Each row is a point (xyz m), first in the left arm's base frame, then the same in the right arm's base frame.
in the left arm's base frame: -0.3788 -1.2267 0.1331
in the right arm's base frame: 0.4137 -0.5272 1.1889
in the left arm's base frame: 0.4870 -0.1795 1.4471
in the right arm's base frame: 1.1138 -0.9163 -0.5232
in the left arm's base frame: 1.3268 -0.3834 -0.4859
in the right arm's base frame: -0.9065 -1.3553 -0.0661
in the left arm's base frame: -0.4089 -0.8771 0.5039
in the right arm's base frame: 0.6940 -0.3826 0.7874
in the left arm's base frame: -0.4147 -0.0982 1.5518
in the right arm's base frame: 1.5013 -0.1521 -0.2126
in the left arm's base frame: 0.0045 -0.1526 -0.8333
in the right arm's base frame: -0.8207 -0.0809 0.4735
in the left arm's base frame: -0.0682 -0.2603 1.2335
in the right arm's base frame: 1.1235 -0.4647 -0.1278
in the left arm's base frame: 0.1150 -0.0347 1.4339
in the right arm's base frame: 1.1995 -0.5304 -0.4662
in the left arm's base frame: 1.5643 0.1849 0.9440
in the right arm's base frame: 0.2109 -1.5094 -1.1392
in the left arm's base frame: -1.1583 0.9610 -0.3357
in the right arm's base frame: -0.1912 1.3823 -0.0766
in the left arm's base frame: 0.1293 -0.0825 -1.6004
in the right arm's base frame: -1.5817 -0.0025 0.6272
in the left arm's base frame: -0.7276 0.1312 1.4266
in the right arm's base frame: 1.4469 0.2519 -0.2126
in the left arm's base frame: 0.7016 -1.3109 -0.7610
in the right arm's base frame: -0.7589 -1.2924 1.0746
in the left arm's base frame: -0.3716 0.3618 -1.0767
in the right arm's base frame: -1.0194 0.5510 0.3110
